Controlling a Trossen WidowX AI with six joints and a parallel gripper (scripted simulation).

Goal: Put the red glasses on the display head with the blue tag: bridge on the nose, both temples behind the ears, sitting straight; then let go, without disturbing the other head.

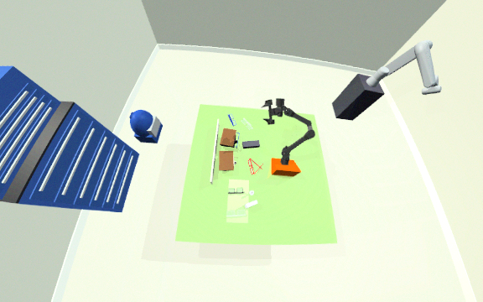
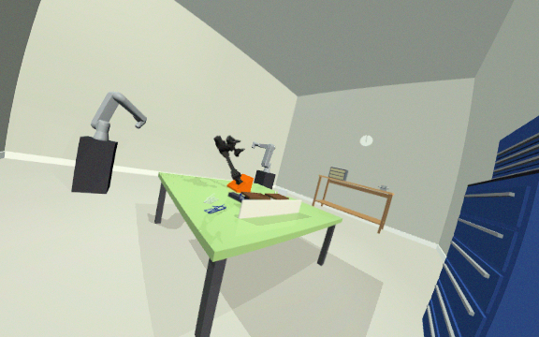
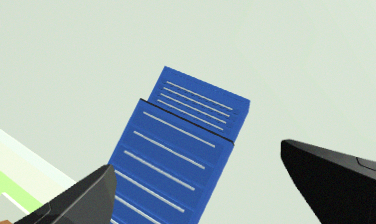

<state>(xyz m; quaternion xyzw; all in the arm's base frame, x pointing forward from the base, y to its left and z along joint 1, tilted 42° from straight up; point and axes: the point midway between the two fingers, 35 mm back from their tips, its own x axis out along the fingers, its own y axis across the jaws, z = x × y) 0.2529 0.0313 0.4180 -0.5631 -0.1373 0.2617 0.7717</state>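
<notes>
Right now the white peg is 500 mm to the left of my gripper tip, 400 mm below it and 10 mm behind it. From my gripper tip the other things lie so: display head (370 mm below, 260 mm to the left, 210 mm ahead); long white panel (370 mm below, 340 mm ahead, 160 mm to the left); dark case (410 mm below, 50 mm to the left, 20 mm ahead).
</notes>
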